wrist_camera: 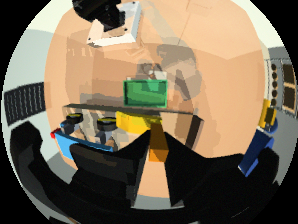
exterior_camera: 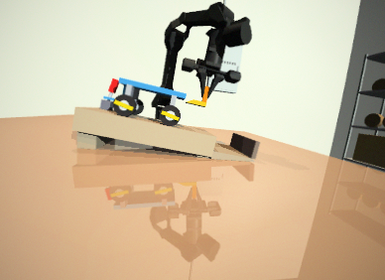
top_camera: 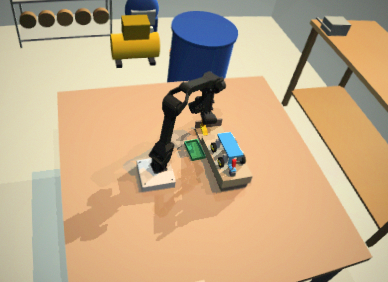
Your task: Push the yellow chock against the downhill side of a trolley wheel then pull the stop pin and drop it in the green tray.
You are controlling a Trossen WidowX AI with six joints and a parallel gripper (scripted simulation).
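Now: gripper tip 2 cm short of the red-headed stop pin, 27 cm to the left of it and 2 cm above it. Also, from my gripper tip: yellow chock 1 cm behind, 2 cm to the right, 1 cm below; then blue-decked trolley 6 cm ahead, 17 cm to the right, 4 cm below.
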